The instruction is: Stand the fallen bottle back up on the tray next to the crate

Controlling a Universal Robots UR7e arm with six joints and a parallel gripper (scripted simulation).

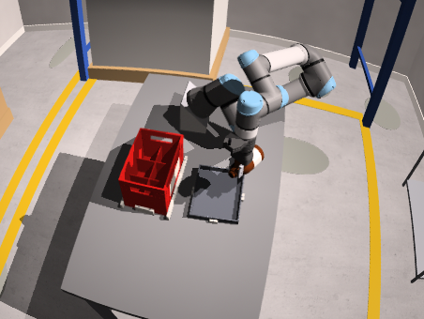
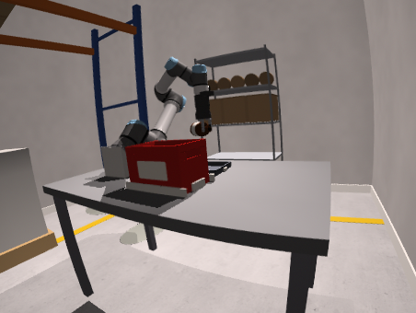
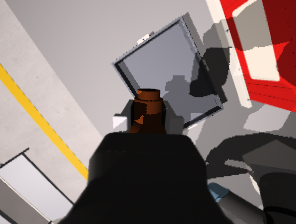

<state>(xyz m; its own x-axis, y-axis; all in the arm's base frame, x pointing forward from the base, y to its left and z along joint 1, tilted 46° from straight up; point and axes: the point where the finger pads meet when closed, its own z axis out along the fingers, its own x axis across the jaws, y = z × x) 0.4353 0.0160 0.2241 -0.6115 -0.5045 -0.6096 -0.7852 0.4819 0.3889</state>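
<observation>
Right now my hand is 4 cm past the bottle, 3 cm to the right of it and 1 cm above it. The rest, counted from my hand: tray: 3 cm behind, 5 cm to the right, 19 cm below; red crate: 5 cm behind, 31 cm to the right, 12 cm below.
</observation>
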